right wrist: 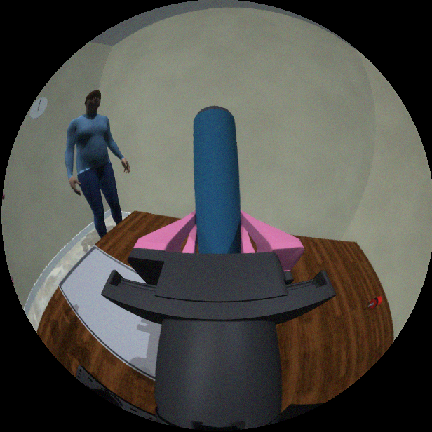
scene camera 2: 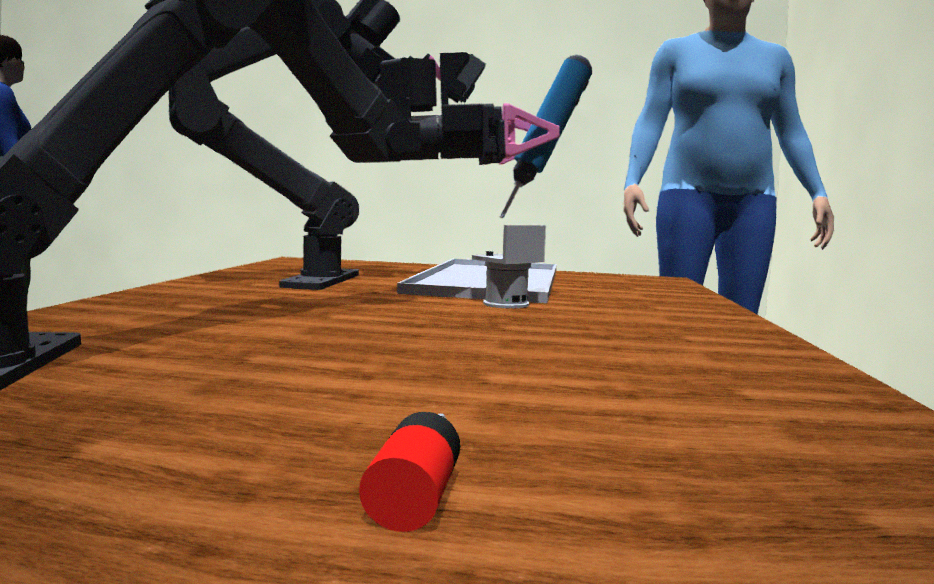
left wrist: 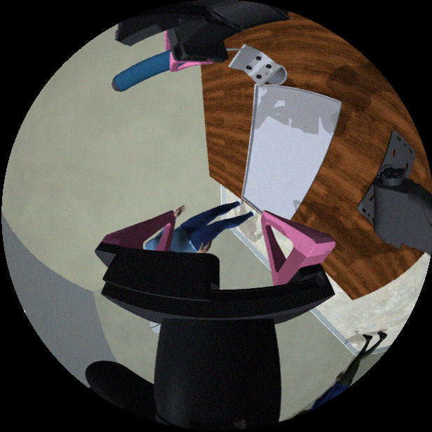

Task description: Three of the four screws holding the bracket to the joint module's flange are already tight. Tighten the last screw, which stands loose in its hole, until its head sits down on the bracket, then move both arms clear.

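Where they show: right gripper, between the fingertips: [scene camera 2: 556, 134]; left arm's base, origin of its link: [scene camera 2: 322, 280].
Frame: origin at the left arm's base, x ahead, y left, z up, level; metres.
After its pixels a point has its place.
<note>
My right gripper [scene camera 2: 551, 130] {x 0.371, y -0.133, z 0.232 m} [left wrist: 171, 62] is shut on the blue screwdriver [scene camera 2: 561, 96] {x 0.375, y -0.148, z 0.279 m} [left wrist: 142, 70] [right wrist: 216, 175]. The driver is tilted, its thin tip in the air above the bracket [scene camera 2: 524, 244] {x 0.336, y -0.157, z 0.085 m} [left wrist: 258, 67], apart from it in scene camera 2. The bracket sits on the joint module [scene camera 2: 506, 283] {x 0.315, y -0.158, z 0.033 m} [left wrist: 281, 76], its upright plate facing scene camera 2. Several dark screw heads show on its flat part in the left wrist view; I cannot tell which is loose. One screw head [scene camera 2: 489, 253] {x 0.289, y -0.135, z 0.070 m} shows in scene camera 2. My left gripper [left wrist: 217, 214] is open and empty, mostly hidden behind the right arm in scene camera 2.
A shallow grey tray [scene camera 2: 440, 292] {x 0.216, y -0.093, z 0.006 m} [left wrist: 272, 165] [right wrist: 110, 305] lies beside the module. A red and black cylinder [scene camera 2: 406, 482] {x 0.313, y -0.726, z 0.023 m} [right wrist: 376, 302] lies on the wooden table. An arm's base [scene camera 2: 320, 278] {x 0.015, y -0.046, z 0.010 m} stands at the far left edge. A person in blue [scene camera 2: 723, 123] stands beyond the table.
</note>
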